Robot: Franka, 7 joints.
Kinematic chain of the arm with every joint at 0, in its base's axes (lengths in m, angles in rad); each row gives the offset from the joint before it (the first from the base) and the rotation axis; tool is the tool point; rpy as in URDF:
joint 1: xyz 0 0 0.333 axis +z
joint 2: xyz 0 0 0 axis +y
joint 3: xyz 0 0 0.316 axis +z
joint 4: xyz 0.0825 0 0 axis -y
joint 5: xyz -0.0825 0 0.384 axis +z
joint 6: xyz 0 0 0 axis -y
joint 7: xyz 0.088 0 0 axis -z
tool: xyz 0 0 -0.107 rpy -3.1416 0 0
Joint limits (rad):
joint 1: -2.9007..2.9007
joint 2: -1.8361..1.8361
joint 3: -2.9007..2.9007
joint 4: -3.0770..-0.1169
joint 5: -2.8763..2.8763
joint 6: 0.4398..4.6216
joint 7: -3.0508..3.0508
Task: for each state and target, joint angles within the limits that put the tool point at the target. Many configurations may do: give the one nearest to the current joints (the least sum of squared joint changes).
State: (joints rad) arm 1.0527 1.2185 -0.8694 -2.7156 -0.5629 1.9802 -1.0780
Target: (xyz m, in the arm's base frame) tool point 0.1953 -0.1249 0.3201
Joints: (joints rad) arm 1.6132 1.4563 -1.1965 -2.9169 -0.6629 1.4559 -1.0780
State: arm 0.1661 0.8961 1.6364 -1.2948 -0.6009 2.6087 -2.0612
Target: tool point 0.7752 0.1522 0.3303
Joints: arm -0.4990 1.2123 1.1545 -1.2501 -0.5930 2.5395 -2.0612
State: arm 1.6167 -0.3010 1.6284 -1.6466 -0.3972 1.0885 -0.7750
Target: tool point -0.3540 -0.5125 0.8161
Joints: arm 1.7763 -0.5952 1.8332 -0.8757 -0.4474 1.8261 -0.7750
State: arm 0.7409 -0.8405 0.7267 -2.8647 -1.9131 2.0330 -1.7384
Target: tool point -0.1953 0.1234 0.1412
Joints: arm 1.3165 -0.0038 1.3062 -3.0214 -1.9299 2.3792 -1.7384
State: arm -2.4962 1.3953 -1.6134 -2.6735 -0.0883 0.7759 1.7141
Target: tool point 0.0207 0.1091 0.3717
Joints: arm -2.6280 1.4398 -1.7535 -2.9791 -0.2297 0.8427 1.7141
